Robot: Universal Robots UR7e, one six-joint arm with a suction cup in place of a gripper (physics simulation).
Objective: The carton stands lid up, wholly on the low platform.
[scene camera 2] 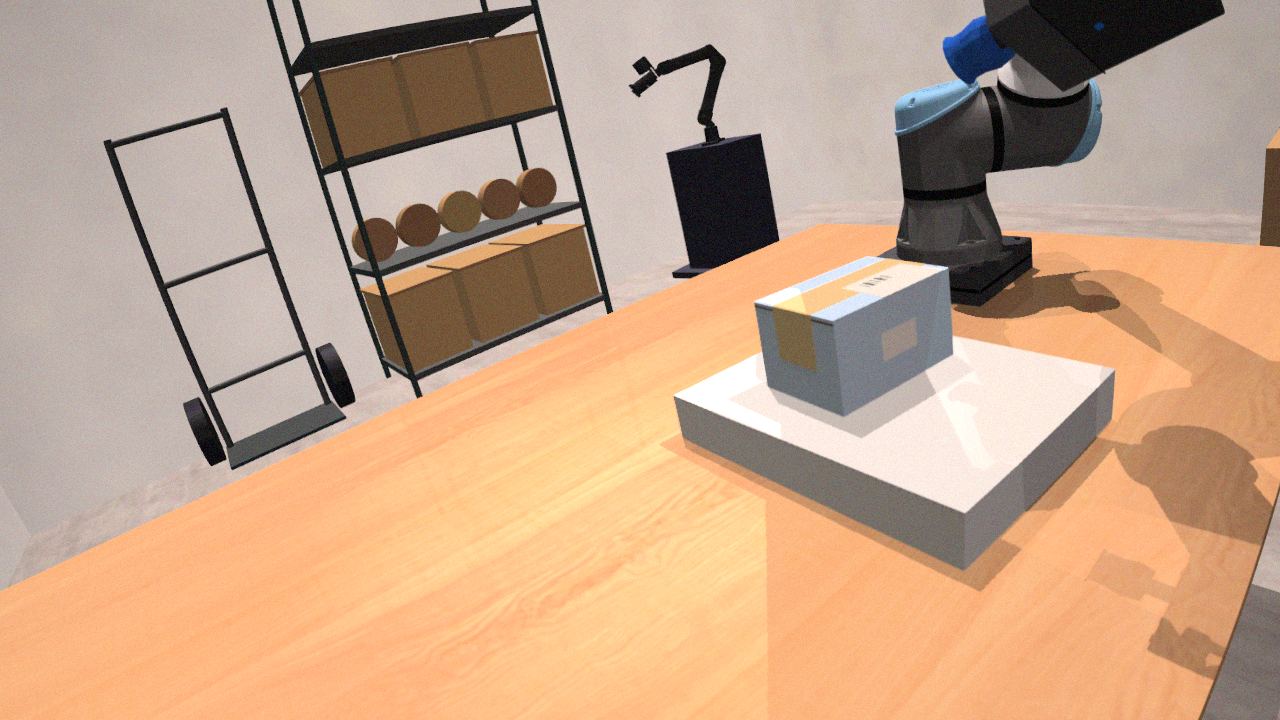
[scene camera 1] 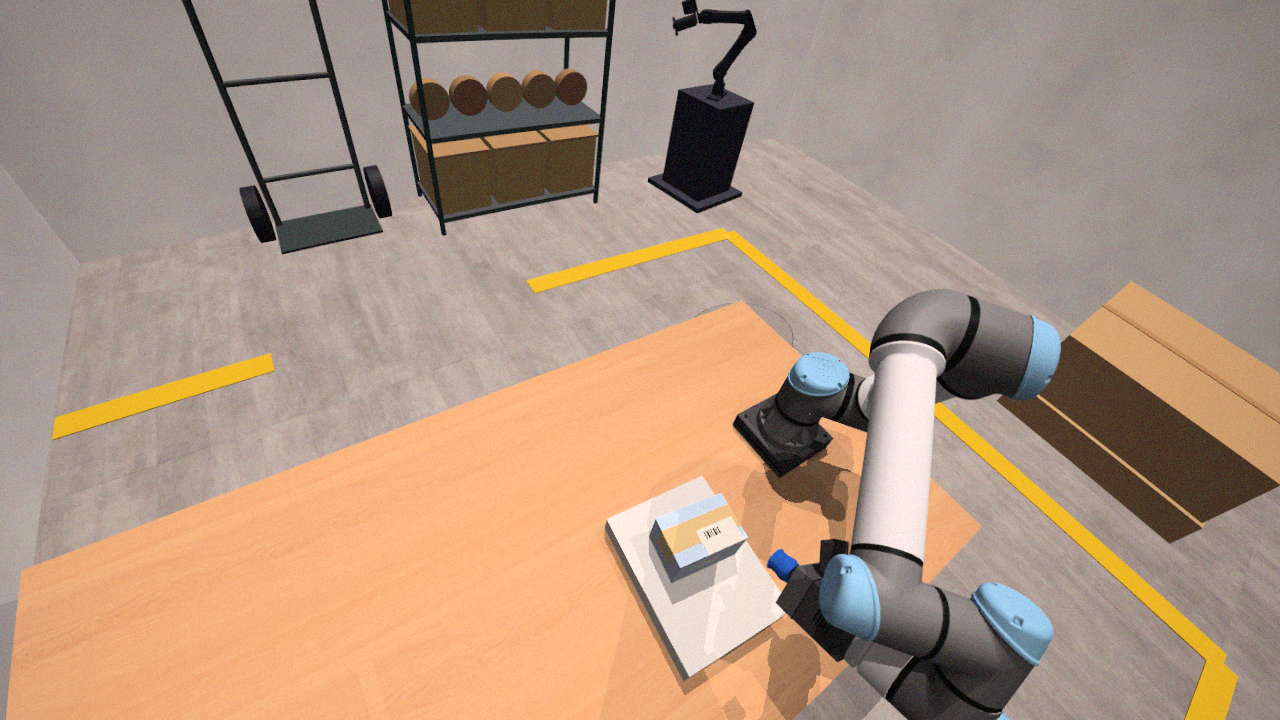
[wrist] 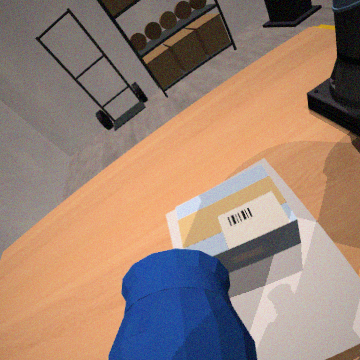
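Where they show: hand at its tool point: (scene camera 2: 959, 59) (scene camera 1: 775, 558) (wrist: 175, 289); arm's base at its link origin: (scene camera 2: 949, 249) (scene camera 1: 785, 426).
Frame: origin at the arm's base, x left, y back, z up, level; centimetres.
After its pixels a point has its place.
A light blue carton (scene camera 1: 698, 535) @[x 5.9, y -42.7, z 8.7 cm] (scene camera 2: 850, 344) @[x 8.4, y -48.2, z 6.1 cm] (wrist: 235, 215) @[x 6.8, y -40.6, z 8.7 cm] with a tan tape band and a white barcode label on its top face stands upright and flat on the low white platform (scene camera 1: 716, 635) @[x 19.9, y -50.0, z 0.2 cm] (scene camera 2: 1011, 465) @[x 22.4, y -52.4, z 0.2 cm] (wrist: 325, 310) @[x 20.9, y -39.8, z 0.2 cm]. Its whole base lies within the platform, towards the back part. The label and tape face up. My gripper, a blue suction cup (scene camera 1: 781, 564) (scene camera 2: 971, 51) (wrist: 176, 270), is open and holds no thing. It hangs in the air above and to the side of the carton, apart from it.
The platform lies on the wooden table (scene camera 1: 402, 537) @[x -33.7, y -83.9, z -4.6 cm] (scene camera 2: 447, 555) @[x -16.4, y -75.5, z -4.6 cm] (wrist: 125, 200) @[x -30.0, y -61.1, z -4.6 cm]. The arm's black base (scene camera 1: 780, 443) @[x 2.6, y -7.1, z 1.9 cm] (scene camera 2: 993, 268) @[x 8.1, y -6.0, z -0.8 cm] (wrist: 332, 107) @[x -2.4, y -8.7, z -0.7 cm] stands near the platform. A shelf rack, a hand truck and a dark pedestal (scene camera 1: 707, 147) (scene camera 2: 725, 201) stand beyond the table. Large cardboard boxes stand at the right.
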